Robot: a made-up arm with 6 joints.
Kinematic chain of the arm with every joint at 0, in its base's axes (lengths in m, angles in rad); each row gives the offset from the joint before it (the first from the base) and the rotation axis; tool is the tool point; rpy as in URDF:
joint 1: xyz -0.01 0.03 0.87 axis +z
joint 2: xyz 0.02 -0.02 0 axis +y
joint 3: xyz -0.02 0.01 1 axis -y
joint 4: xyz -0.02 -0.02 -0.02 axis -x
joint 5: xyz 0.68 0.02 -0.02 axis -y
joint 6: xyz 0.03 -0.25 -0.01 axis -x
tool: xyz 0 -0.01 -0.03 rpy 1.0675 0.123 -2.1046
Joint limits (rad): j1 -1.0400..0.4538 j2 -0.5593..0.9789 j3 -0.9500..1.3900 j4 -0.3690..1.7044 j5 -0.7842..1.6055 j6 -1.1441..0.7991
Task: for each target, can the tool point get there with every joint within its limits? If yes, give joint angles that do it. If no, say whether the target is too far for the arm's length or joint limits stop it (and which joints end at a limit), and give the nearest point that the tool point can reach.
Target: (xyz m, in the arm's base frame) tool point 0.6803 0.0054 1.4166
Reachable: yes | joints 0.3158 0.1086 -0.5029 -0.1959 1.3872 -0.9574
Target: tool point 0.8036 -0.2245 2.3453
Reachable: yes | joints 0.0139 0.3521 1.1997 0.2920 0.4121 -0.2470
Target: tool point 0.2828 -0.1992 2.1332
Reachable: yes | joints -0.2198 -0.3268 -0.1155 1.1396 0.6392 -0.1952
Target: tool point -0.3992 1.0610 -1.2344
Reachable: no: too far | nearest point 0.6967 0.3800 0.7101 | short by 2.334 m
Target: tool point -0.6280 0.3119 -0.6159
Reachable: no: joint limits stop it (at a limit: joint 1, joint 2, joint 3, joint 4) | nearest point 0.0185 -0.4920 0.8269 | short by 1.774 m
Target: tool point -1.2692 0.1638 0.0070
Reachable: no: joint limits stop it (at a limit: joint 1, joint 2, joint 3, joint 4) | nearest point 0.0033 -0.4919 0.8399 | short by 1.656 m
